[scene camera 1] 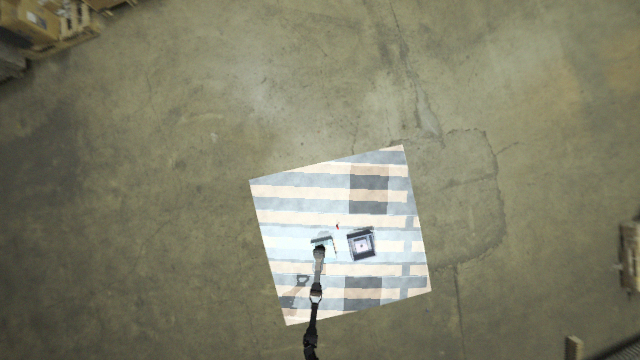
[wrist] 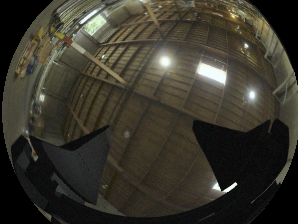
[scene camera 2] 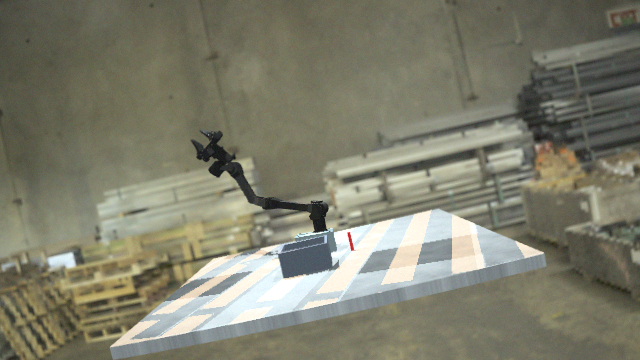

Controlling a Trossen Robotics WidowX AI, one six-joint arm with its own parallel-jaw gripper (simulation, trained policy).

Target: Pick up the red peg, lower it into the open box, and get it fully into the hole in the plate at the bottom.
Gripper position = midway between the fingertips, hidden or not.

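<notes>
A dark grey box (scene camera 2: 310,255) is there for me to see, though in the wrist view the box is out of frame. What I also see is my gripper (wrist: 153,128).
</notes>
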